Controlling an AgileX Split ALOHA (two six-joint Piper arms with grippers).
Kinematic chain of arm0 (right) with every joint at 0, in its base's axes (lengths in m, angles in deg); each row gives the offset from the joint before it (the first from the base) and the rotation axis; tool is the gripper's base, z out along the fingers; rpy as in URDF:
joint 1: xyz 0 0 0.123 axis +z
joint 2: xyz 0 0 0 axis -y
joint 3: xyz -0.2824 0 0.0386 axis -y
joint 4: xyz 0.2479 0 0.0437 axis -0.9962 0 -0.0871
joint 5: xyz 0 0 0 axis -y
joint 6: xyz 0.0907 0 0.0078 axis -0.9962 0 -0.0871
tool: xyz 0 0 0 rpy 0 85 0
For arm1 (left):
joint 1: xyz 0 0 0.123 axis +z
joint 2: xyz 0 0 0 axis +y
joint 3: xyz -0.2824 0 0.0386 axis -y
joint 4: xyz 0.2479 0 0.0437 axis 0.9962 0 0.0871
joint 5: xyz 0 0 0 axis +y
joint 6: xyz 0.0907 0 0.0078 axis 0.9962 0 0.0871
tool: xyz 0 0 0 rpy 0 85 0
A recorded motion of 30 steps. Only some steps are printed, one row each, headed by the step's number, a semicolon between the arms.
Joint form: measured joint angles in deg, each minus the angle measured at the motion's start. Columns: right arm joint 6, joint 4, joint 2, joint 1, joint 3, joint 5; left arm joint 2, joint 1, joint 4, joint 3, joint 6, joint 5.
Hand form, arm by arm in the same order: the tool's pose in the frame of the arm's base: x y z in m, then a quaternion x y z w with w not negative. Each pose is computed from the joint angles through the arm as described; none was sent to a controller.
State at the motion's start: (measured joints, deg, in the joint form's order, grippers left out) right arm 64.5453 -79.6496 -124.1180 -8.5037 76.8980 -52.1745; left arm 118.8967 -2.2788 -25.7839 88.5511 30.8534 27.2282
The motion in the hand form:
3: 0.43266 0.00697 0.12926 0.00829 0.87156 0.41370 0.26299; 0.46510 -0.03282 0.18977 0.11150 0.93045 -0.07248 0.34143
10: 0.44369 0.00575 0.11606 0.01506 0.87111 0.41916 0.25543; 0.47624 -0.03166 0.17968 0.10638 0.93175 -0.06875 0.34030
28: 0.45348 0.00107 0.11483 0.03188 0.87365 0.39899 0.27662; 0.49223 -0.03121 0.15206 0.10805 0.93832 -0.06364 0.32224
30: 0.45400 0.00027 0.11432 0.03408 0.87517 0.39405 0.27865; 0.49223 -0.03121 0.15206 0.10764 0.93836 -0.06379 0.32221
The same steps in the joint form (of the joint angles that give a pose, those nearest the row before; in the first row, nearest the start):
3: -0.45 -0.03 -1.41 0.00 0.94 -0.06; 0.94 0.38 0.67 0.33 -0.31 -0.58
10: -1.54 0.08 -4.97 0.00 4.27 -0.52; 3.88 0.46 1.80 3.11 -1.66 -0.84
28: -1.53 -1.05 -5.84 0.00 5.98 2.95; 9.65 0.46 3.75 7.51 -3.01 -0.26
30: -1.53 -0.99 -5.84 0.00 5.98 3.63; 9.65 0.46 3.74 7.51 -3.06 -0.26

